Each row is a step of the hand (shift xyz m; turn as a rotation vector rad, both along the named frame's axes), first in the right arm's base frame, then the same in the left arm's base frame.
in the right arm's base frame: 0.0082 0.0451 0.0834 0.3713 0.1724 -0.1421
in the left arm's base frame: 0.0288 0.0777 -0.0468 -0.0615 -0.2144 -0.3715
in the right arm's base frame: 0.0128 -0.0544 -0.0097 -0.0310 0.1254 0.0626
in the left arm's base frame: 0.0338 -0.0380 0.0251 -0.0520 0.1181 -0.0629
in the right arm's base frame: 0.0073 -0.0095 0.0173 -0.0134 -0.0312 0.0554
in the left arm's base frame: 0.0203 0.0048 -0.0024 0.0514 0.0336 0.0211
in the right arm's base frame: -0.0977 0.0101 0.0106 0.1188 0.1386 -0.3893
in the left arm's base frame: -0.0373 0.0616 0.0677 -0.2996 -0.2849 -0.1179
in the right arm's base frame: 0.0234 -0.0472 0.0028 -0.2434 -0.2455 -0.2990
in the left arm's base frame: 0.0414 -0.0309 0.0106 -0.1317 -0.2084 0.3849
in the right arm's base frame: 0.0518 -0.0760 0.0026 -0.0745 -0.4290 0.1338
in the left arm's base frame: 0.0709 -0.0583 0.0064 0.3367 -0.0564 0.3015
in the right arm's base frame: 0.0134 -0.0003 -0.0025 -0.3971 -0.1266 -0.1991
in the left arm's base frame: 0.0037 -0.0087 -0.0098 -0.2024 -0.0038 0.4152
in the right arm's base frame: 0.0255 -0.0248 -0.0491 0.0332 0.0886 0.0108
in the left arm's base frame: -0.0064 -0.0602 0.0031 -0.0374 0.0310 -0.0819
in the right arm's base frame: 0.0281 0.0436 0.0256 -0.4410 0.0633 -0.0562
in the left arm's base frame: -0.0005 0.0243 -0.0525 -0.2483 0.2090 0.3103
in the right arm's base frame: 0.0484 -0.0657 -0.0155 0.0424 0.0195 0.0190
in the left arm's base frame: 0.0510 -0.0653 0.0054 0.0163 0.0014 -0.0477
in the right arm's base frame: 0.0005 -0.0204 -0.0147 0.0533 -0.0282 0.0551
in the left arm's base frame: 0.0037 -0.0203 0.0144 0.0751 0.0012 -0.0322
